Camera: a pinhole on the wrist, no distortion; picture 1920 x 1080 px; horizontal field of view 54.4 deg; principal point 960.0 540.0 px. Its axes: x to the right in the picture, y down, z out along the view. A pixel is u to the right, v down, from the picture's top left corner.
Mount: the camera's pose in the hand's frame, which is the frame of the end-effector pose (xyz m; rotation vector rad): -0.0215 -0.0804 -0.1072 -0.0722 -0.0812 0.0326
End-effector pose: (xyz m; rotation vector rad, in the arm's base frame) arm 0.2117 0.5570 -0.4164 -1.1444 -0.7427 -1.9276
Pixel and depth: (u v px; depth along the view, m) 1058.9 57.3 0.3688
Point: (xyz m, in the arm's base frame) 0.2188 0.8558 -0.3426
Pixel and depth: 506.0 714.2 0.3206
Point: 0.3177 0.7716 -0.4458
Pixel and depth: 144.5 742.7 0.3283
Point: 0.3423 0.7917 -0.5037
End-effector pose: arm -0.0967 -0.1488 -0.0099 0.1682 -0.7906 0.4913
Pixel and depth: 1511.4 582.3 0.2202
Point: -0.1285 -0.2280 0.0913
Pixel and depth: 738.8 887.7 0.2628
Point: -0.2297 -0.2363 0.0396
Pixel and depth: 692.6 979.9 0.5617
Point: -0.5083 -0.2672 0.1815
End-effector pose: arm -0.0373 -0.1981 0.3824 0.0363 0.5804 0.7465
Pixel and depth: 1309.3 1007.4 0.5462
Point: 0.1406 -0.0314 0.7558
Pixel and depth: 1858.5 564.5 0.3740
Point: 0.2060 -0.1000 0.5459
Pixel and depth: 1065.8 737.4 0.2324
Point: 0.0336 -0.2244 0.4908
